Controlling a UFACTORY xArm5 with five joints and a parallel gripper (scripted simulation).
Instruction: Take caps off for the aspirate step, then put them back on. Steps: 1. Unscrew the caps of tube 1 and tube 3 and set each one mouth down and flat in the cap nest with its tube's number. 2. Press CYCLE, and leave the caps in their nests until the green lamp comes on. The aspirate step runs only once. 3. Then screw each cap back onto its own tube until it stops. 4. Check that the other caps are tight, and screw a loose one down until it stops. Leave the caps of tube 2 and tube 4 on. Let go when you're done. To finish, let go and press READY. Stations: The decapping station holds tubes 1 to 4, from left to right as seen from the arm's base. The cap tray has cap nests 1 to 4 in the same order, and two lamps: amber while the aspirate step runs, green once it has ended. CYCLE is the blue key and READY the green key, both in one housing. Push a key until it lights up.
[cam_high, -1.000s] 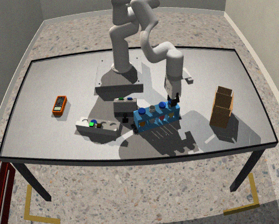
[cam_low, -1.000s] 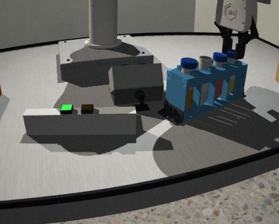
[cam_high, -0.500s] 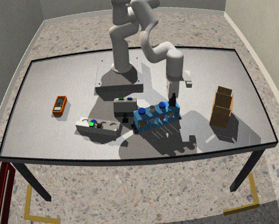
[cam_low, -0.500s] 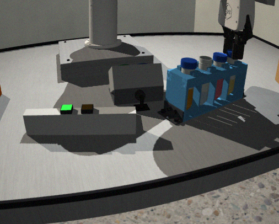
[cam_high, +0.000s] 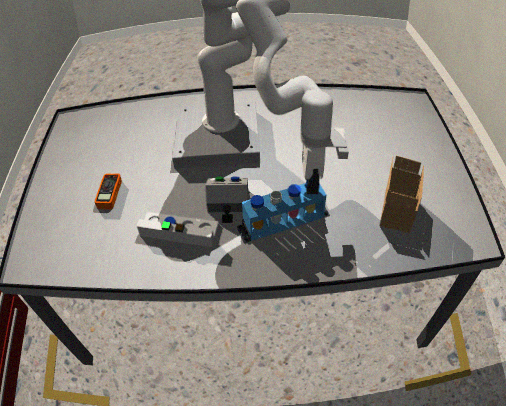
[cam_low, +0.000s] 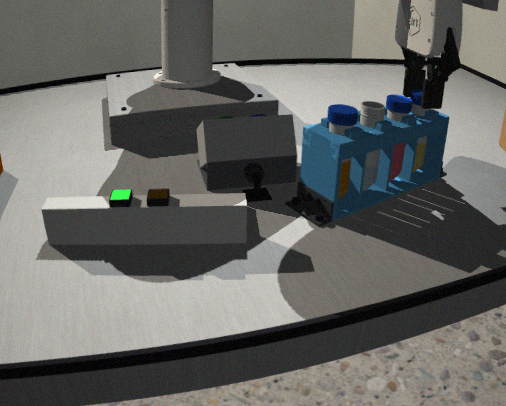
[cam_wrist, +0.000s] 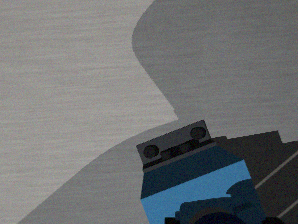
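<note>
The blue cap lies 50 mm to the right of my hand, 20 mm below it and 20 mm ahead of it. The rest, counted from my hand: blue key 210 mm to the right, 80 mm behind, 60 mm below; then green key 250 mm to the right, 80 mm behind, 60 mm below; then grey key housing 230 mm to the right, 80 mm below, 60 mm behind.
</note>
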